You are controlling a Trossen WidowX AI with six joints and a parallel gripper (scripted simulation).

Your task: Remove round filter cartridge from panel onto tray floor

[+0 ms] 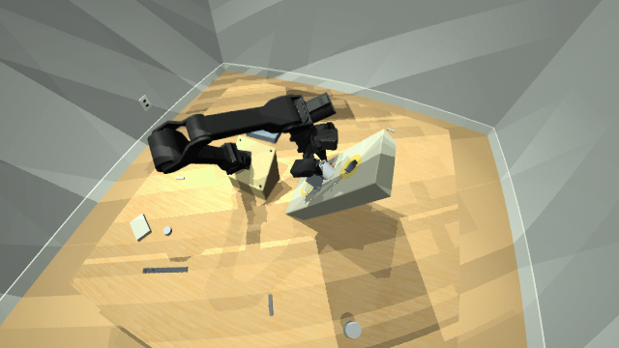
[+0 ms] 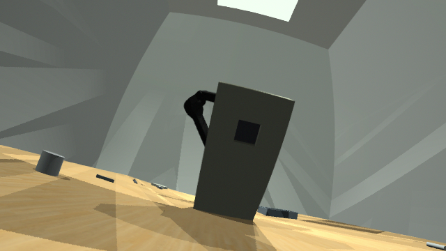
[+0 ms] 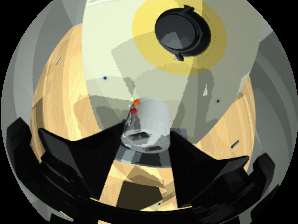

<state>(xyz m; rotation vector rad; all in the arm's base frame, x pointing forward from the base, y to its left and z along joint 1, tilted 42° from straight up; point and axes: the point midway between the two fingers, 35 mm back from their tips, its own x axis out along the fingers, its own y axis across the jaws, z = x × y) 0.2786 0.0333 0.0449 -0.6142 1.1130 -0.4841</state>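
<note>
Right now the cream service panel is 40 mm ahead of my gripper tip, 20 mm to the right of it and 20 mm below it. From my gripper tip the other things lie so: round filter cartridge: right at my gripper tip; grey-blue tray: 320 mm behind, 290 mm to the left, 180 mm below; short bar: 400 mm to the right, 180 mm below, 50 mm behind.
</note>
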